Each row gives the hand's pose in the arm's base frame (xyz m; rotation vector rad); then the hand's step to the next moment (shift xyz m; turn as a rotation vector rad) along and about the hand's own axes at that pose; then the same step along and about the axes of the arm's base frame.
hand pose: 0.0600 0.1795 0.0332 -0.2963 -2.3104 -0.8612
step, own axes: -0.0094 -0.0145 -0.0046 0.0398 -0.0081 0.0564
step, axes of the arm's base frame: 0.0035 -0.0139 -0.0107 -0.0617 0.0300 -0.0110
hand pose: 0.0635 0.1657 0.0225 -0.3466 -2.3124 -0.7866
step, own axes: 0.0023 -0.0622 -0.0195 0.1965 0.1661 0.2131
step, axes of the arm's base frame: -0.0188 -0.0608 -0.0144 -0.1823 0.2693 0.0767
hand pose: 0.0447 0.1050 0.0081 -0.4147 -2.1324 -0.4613
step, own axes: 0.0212 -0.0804 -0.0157 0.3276 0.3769 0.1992
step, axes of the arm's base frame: -0.0371 -0.0751 0.0122 -0.1490 0.4632 0.2287
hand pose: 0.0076 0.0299 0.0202 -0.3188 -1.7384 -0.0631
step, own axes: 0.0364 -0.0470 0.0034 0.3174 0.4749 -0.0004
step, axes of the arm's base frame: -0.0206 -0.0379 0.0410 0.0677 0.5118 0.2444
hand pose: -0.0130 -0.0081 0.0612 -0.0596 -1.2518 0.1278
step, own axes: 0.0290 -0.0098 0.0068 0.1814 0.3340 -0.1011
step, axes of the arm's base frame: 0.0031 -0.0061 0.0306 0.1304 0.3571 0.1009
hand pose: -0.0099 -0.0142 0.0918 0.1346 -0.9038 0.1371
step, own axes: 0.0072 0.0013 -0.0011 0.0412 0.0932 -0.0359
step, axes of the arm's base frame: 0.0050 0.0019 0.0051 0.0366 0.1004 0.0160
